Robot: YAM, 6 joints.
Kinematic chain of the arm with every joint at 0, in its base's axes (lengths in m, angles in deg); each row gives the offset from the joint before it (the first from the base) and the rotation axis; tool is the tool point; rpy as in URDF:
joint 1: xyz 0 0 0.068 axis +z
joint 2: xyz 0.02 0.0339 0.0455 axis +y
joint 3: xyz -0.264 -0.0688 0 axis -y
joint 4: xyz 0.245 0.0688 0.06 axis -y
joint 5: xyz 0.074 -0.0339 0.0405 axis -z
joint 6: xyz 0.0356 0 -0.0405 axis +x
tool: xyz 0 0 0 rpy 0 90 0
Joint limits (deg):
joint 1: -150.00..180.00
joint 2: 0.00..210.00
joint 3: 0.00..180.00
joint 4: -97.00..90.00
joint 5: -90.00..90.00
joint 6: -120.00..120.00
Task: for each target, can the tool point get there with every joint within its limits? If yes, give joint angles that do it. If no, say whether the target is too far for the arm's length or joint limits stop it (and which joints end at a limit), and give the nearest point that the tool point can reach.
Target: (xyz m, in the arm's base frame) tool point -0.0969 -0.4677 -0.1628
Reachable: yes | joints -105.46 179.85 104.64 37.64 -61.62 -29.93
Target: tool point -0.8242 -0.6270 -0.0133
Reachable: no: too far | nearest point -0.5102 -0.3881 0.0360 | short by 0.398 m
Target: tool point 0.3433 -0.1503 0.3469
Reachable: yes | joints -21.28 91.20 64.61 40.48 25.63 50.16
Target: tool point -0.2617 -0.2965 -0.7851
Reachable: no: too far | nearest point -0.2096 -0.2374 -0.3739 | short by 0.419 m
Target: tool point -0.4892 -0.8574 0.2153
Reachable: no: too far | nearest point -0.3184 -0.5580 0.1790 | short by 0.347 m
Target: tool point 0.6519 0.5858 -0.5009
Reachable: no: too far | nearest point 0.3983 0.3580 -0.2390 | short by 0.430 m
